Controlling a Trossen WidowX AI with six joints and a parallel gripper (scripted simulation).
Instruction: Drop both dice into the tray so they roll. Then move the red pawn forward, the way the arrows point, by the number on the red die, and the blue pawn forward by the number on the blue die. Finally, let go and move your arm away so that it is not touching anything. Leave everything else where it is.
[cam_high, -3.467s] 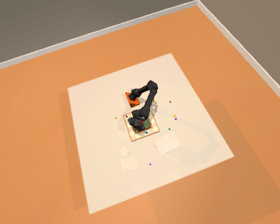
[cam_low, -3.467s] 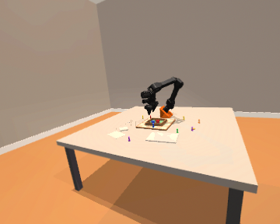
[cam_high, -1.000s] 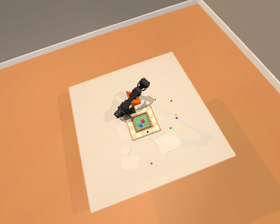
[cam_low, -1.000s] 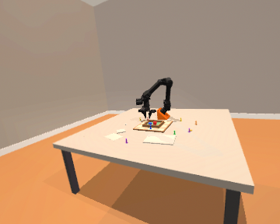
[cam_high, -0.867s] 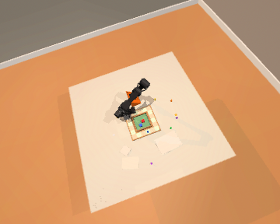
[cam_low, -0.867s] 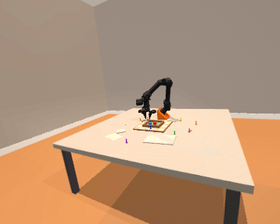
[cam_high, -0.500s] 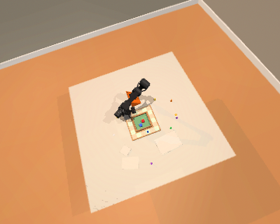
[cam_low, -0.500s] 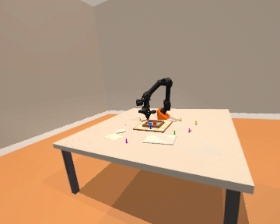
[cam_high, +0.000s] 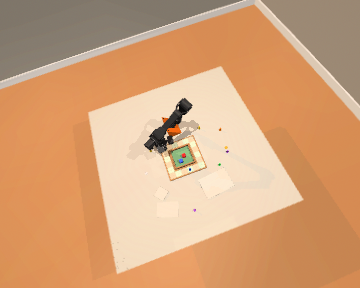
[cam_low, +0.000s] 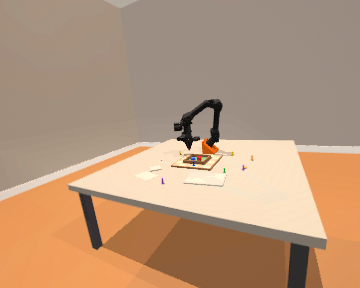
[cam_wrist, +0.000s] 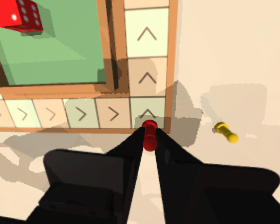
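The blue pawn is 24 cm ahead of my gripper tip, 11 cm to the left of it and 3 cm below it. From my gripper tip the other things lie so: green tray: 12 cm ahead, 10 cm to the left, 5 cm below; green pawn: 32 cm to the left, 31 cm ahead, 4 cm below; red pawn: 1 cm above.
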